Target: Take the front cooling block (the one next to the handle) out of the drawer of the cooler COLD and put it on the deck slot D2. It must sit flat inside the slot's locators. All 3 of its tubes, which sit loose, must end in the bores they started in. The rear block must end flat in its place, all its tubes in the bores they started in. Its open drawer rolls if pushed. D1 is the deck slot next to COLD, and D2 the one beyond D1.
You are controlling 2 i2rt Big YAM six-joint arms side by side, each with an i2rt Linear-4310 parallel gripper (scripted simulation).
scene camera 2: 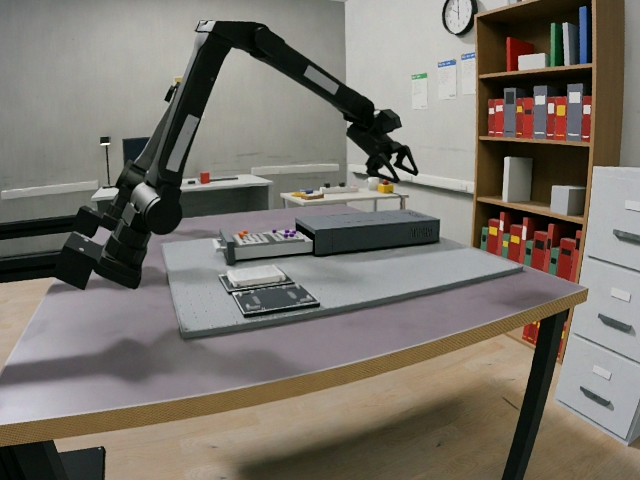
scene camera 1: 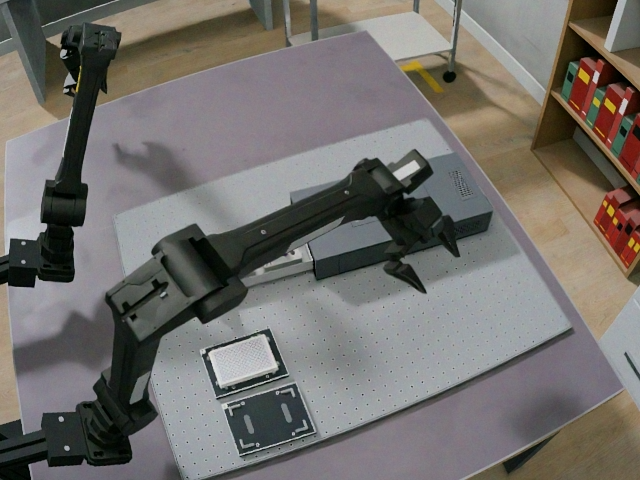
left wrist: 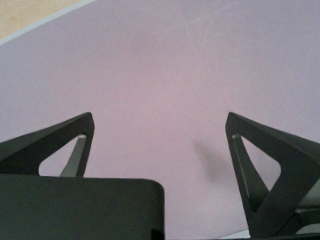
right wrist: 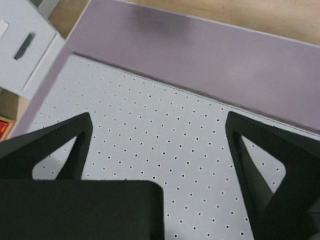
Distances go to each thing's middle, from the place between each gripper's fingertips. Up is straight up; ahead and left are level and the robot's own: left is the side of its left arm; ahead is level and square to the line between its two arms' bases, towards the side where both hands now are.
My left hand is 22 cm short of the drawer (scene camera 2: 231,253), 72 cm to the left of it and 8 cm above it. The rest, counted from my left hand: deck slot D1 (scene camera 1: 282,370): 12 cm ahead, 95 cm to the right, 11 cm below; deck slot D2 (scene camera 1: 270,426): 11 cm ahead, 109 cm to the right, 11 cm below; white plate (scene camera 1: 251,358): 12 cm ahead, 95 cm to the right, 10 cm below.
Now: right hand (scene camera 1: 442,275) 370 mm past the deck slot D2, 30 mm to the left of it and 250 mm above it. Round my right hand: deck slot D1: 370 mm behind, 110 mm to the left, 250 mm below; then drawer: 260 mm behind, 350 mm to the left, 210 mm below; then white plate: 370 mm behind, 110 mm to the left, 230 mm below.
